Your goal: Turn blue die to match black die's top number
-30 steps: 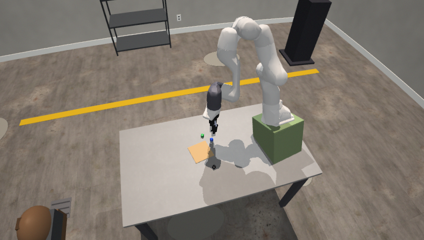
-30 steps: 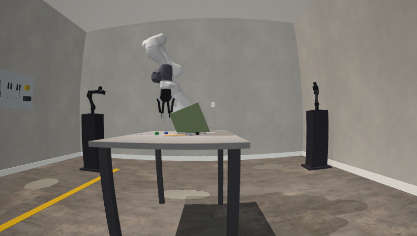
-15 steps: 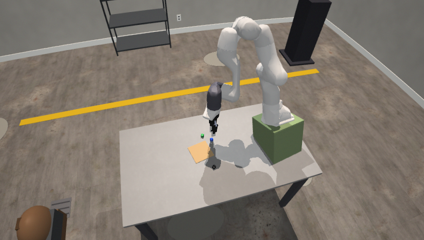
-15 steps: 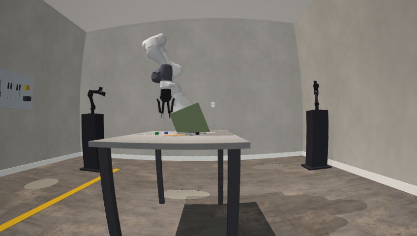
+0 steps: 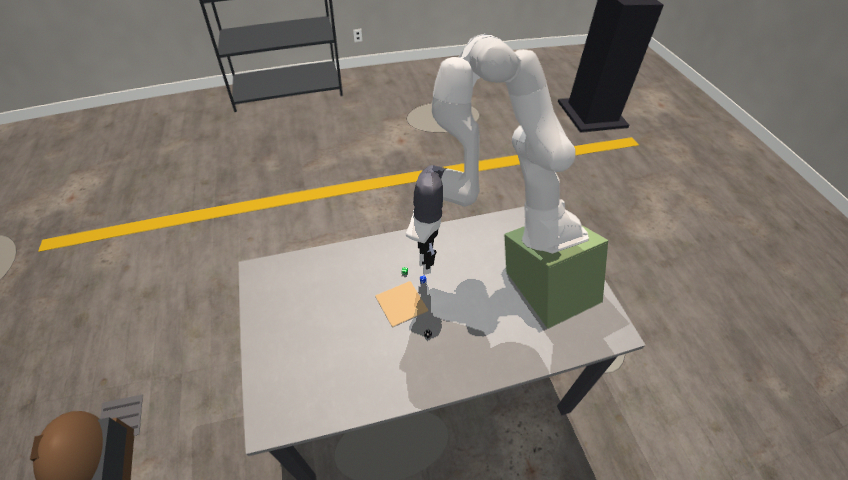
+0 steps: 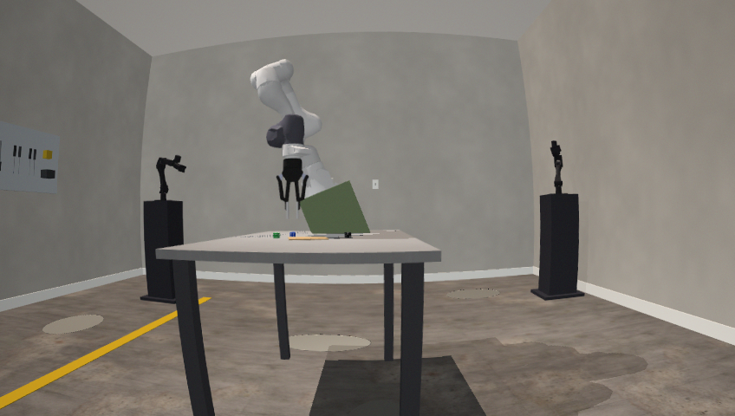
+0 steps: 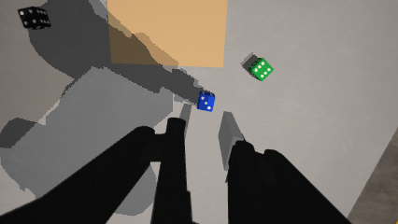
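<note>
The blue die lies 10 cm below my hand and 1 cm ahead of it. From my hand the other things lie so: green die (10 cm below, 6 cm ahead, 5 cm to the right); then mat (10 cm below, 10 cm ahead, 8 cm to the left); then black die (22 cm to the left, 10 cm below, 4 cm ahead).
</note>
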